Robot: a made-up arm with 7 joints.
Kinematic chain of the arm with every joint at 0, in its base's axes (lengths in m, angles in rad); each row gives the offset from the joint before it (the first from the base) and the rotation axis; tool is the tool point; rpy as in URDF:
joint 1: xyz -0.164 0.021 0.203 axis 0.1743 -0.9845 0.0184
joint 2: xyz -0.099 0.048 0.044 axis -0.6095 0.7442 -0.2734
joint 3: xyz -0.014 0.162 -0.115 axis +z
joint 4: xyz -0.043 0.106 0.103 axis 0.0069 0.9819 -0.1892
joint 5: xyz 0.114 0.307 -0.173 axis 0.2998 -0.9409 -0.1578
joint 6: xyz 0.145 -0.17 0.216 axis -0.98 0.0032 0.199
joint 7: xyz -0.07 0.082 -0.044 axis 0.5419 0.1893 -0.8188
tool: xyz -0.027 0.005 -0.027 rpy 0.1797 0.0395 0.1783
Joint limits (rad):
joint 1: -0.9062..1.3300
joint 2: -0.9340..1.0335
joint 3: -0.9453..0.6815
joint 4: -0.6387..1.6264
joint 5: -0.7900..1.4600
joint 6: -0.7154..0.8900
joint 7: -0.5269..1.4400
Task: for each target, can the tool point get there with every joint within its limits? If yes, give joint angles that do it. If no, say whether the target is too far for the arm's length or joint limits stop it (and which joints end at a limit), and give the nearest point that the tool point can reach.
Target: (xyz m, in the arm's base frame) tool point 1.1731 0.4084 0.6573
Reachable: no: too far | nearest point 0.3392 0.3053 0.4732 | short by 0.860 m
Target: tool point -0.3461 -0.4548 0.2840
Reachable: no: joint limits stop it (at a limit: joint 1, joint 2, joint 3, joint 5, joint 6, joint 7) | nearest point -0.4170 -0.0655 0.0365 | short by 0.467 m
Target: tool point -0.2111 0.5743 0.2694
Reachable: yes | joints -0.0477 -0.1605 0.1945 -0.2687 -0.2359 0.5768 0.8528
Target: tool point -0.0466 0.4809 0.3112
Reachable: yes | joints 0.3998 0.1693 -0.6762 -0.3402 0.3950 -0.4365 0.6928
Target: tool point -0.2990 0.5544 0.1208
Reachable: yes | joints 0.2372 0.4561 -0.0409 0.8609 1.2440 -0.5922 0.8300
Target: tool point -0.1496 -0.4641 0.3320
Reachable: no: joint limits stop it (at a limit: joint 1, joint 2, joint 3, joint 5, joint 6, joint 7) | nearest point -0.3635 -0.0654 0.0103 | short by 0.555 m
